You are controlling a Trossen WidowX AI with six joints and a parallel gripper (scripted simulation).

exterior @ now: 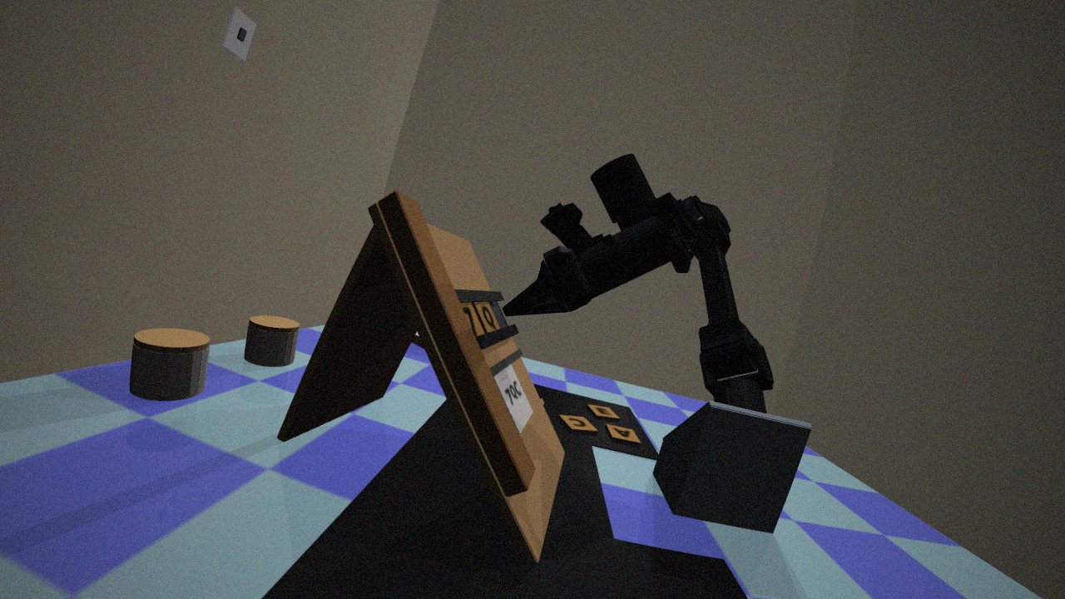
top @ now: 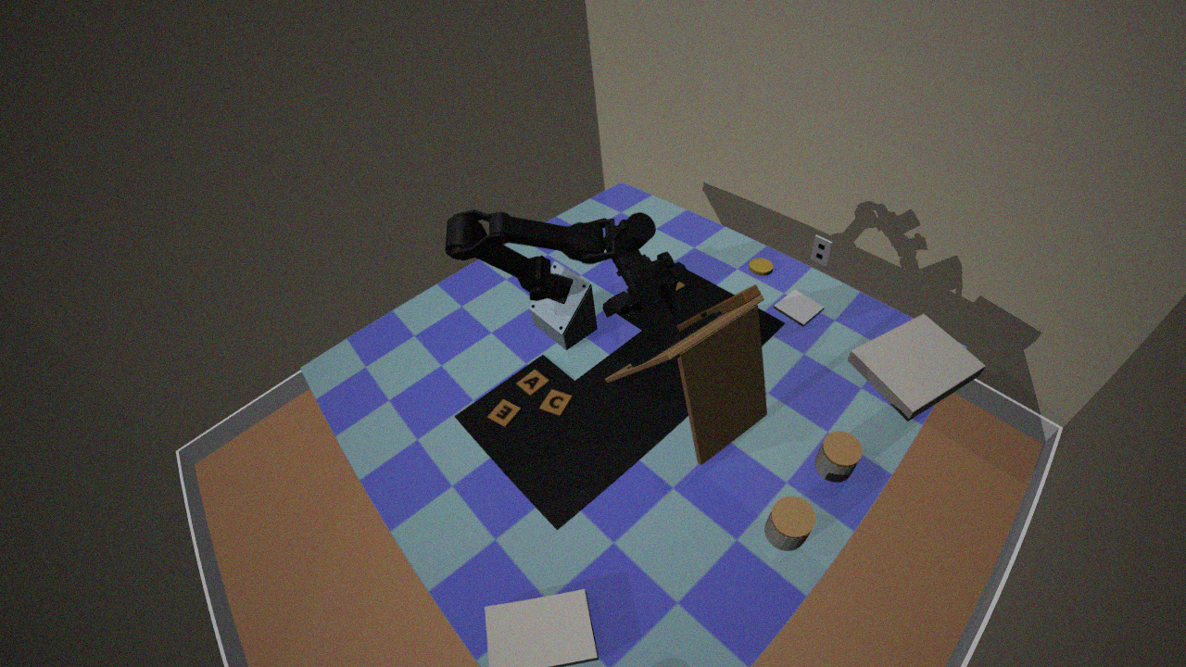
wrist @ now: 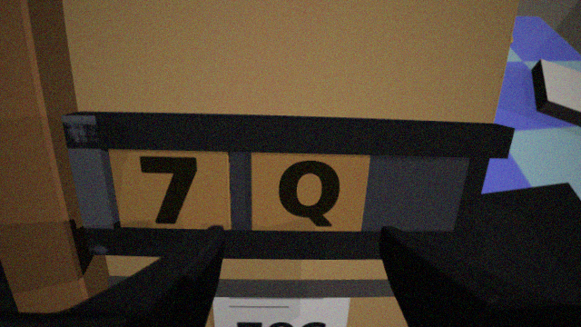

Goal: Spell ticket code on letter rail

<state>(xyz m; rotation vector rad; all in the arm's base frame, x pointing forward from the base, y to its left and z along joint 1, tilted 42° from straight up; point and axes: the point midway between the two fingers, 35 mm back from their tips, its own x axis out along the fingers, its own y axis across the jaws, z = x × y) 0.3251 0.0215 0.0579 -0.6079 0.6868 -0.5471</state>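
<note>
Right now the q tile is 3 cm ahead of my gripper tip, 1 cm to the right of it and 2 cm below it. The rest, counted from my gripper tip: white ticket 3 cm behind, 1 cm to the left, 10 cm below; black mat 14 cm behind, 20 cm below; small white plate 15 cm ahead, 43 cm to the left, 20 cm below.
</note>
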